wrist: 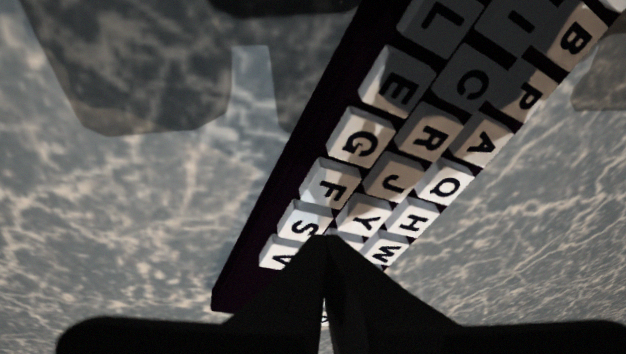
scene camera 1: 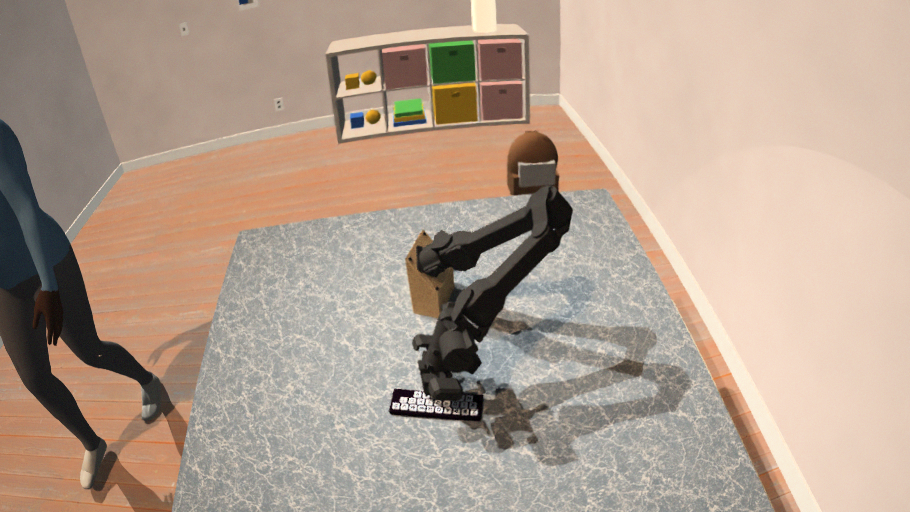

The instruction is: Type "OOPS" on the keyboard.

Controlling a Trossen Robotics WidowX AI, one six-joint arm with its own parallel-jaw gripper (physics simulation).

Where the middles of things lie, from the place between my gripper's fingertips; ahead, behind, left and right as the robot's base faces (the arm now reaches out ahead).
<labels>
The S key (wrist: pixel 301 219) lies 1 cm below my hand. From my hand the other things lie so: P key (wrist: pixel 523 90) (4 cm ahead, 6 cm to the left, 1 cm below); black keyboard (scene camera 1: pixel 397 393) (2 cm ahead, 2 cm to the left, 2 cm below).
</labels>
